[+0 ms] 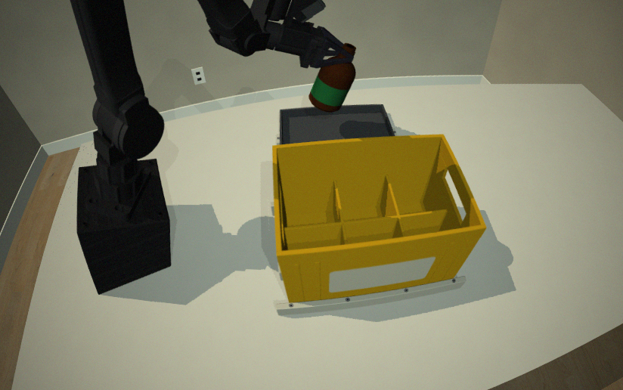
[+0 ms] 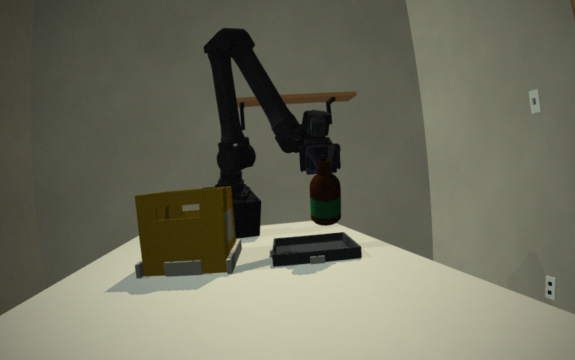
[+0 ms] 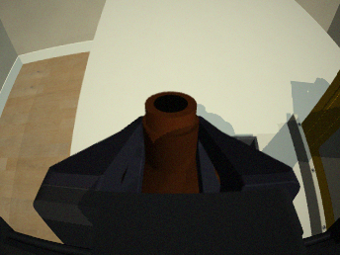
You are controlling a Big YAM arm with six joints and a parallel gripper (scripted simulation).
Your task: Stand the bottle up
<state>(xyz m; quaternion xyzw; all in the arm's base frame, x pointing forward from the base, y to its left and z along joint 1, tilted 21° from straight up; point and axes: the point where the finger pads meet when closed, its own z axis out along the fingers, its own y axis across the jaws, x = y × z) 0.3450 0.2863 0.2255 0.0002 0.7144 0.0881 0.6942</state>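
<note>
My hand is 20 mm past the bottle and 50 mm above it. Also, from my hand: tray (20 mm behind, 40 mm to the right, 190 mm below); then yellow crate (30 mm ahead, 320 mm to the right, 110 mm below).
</note>
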